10 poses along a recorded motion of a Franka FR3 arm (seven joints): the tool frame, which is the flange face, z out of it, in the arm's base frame.
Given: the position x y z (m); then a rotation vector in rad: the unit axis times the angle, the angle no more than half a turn.
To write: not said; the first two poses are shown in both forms.
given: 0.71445 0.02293 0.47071 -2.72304 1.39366 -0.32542
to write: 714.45 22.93 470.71 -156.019 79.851 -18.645
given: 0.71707 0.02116 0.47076 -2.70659 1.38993 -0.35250
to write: 717.07 21.16 470.76 -155.076 79.637 -20.197
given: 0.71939 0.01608 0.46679 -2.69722 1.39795 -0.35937
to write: 719.39 16.08 466.79 -154.539 80.097 -20.590
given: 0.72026 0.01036 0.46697 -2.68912 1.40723 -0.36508
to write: 720.26 10.36 466.97 -154.075 80.628 -20.918
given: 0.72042 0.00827 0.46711 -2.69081 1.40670 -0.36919
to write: 720.42 8.27 467.11 -154.172 80.598 -21.153
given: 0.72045 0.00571 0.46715 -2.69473 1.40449 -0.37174
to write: 720.45 5.71 467.15 -154.397 80.471 -21.299
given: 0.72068 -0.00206 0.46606 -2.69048 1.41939 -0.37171
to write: 720.68 -2.06 466.06 -154.153 81.325 -21.297
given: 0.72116 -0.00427 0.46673 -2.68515 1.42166 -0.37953
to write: 721.16 -4.27 466.73 -153.848 81.455 -21.745
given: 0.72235 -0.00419 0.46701 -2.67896 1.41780 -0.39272
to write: 722.35 -4.19 467.01 -153.493 81.234 -22.501
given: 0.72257 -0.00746 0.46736 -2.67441 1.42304 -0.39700
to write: 722.57 -7.46 467.36 -153.232 81.534 -22.746
